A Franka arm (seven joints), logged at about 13 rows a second.
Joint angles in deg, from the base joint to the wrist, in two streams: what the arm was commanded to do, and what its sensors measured. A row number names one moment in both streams.
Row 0, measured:
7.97 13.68 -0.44 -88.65 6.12 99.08 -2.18
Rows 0 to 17, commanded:
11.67 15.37 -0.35 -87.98 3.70 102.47 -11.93
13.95 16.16 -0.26 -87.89 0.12 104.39 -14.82
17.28 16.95 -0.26 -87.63 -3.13 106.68 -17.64
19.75 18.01 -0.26 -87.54 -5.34 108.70 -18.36
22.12 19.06 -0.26 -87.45 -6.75 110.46 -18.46
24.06 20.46 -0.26 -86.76 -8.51 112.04 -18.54
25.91 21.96 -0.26 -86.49 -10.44 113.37 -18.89
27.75 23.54 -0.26 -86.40 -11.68 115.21 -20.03
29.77 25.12 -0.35 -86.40 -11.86 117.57 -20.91
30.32 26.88 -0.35 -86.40 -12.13 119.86 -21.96
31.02 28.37 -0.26 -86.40 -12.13 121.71 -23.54
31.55 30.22 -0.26 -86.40 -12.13 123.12 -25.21
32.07 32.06 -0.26 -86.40 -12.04 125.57 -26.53
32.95 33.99 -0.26 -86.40 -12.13 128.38 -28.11
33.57 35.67 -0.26 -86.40 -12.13 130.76 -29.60
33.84 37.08 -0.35 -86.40 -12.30 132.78 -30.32
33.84 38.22 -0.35 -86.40 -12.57 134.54 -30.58
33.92 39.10 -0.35 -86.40 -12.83 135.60 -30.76
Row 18, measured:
33.60 36.81 0.10 -88.44 -11.06 133.70 -29.59
